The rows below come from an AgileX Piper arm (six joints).
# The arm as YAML. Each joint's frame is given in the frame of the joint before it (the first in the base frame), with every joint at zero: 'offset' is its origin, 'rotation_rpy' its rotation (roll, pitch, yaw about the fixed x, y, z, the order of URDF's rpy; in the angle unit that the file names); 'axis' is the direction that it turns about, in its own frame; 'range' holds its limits. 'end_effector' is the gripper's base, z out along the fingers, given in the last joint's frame.
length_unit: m
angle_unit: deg
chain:
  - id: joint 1
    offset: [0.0, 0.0, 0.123]
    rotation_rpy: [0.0, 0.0, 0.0]
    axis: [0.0, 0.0, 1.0]
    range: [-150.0, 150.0]
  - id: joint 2
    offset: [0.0, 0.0, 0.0]
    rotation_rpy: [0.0, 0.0, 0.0]
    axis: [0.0, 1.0, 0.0]
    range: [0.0, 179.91]
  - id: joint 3
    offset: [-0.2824, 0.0, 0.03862]
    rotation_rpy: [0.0, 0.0, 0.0]
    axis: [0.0, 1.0, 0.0]
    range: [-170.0, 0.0]
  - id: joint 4
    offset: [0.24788, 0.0, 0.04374]
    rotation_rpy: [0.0, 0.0, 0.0]
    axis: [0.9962, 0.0, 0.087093]
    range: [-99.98, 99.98]
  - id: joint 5
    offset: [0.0, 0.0, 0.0]
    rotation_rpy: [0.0, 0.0, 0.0]
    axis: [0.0, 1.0, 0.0]
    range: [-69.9, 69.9]
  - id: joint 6
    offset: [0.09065, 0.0, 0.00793]
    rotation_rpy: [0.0, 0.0, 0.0]
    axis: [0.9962, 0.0, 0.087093]
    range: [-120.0, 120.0]
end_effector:
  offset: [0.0, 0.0, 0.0]
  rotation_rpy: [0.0, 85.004, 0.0]
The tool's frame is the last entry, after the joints.
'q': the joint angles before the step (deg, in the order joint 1, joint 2, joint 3, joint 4, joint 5, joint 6). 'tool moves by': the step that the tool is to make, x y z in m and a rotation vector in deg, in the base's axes. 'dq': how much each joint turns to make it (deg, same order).
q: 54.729, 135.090, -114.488, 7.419, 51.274, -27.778
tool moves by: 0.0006, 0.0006, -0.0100, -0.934, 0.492, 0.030
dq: 0.005, 1.121, 0.005, -0.142, -0.081, 0.005
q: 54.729, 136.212, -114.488, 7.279, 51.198, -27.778
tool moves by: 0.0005, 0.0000, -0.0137, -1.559, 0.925, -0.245
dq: -0.006, 1.514, -0.001, -0.311, 0.259, 0.392
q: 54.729, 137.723, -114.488, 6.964, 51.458, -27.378
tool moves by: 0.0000, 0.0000, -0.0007, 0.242, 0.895, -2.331
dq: 0.000, 0.073, 0.010, 0.001, -0.001, 2.499
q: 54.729, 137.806, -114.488, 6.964, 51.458, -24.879
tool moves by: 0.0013, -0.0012, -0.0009, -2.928, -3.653, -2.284
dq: 0.770, 0.037, 0.015, -6.963, -0.005, 5.596
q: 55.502, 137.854, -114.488, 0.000, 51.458, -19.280
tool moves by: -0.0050, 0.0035, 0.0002, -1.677, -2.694, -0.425
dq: 1.319, -0.003, 0.010, -4.578, -0.008, 3.398
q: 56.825, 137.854, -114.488, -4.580, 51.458, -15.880
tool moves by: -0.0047, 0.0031, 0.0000, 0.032, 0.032, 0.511
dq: 0.630, -0.003, 0.006, 0.000, -0.004, 0.128
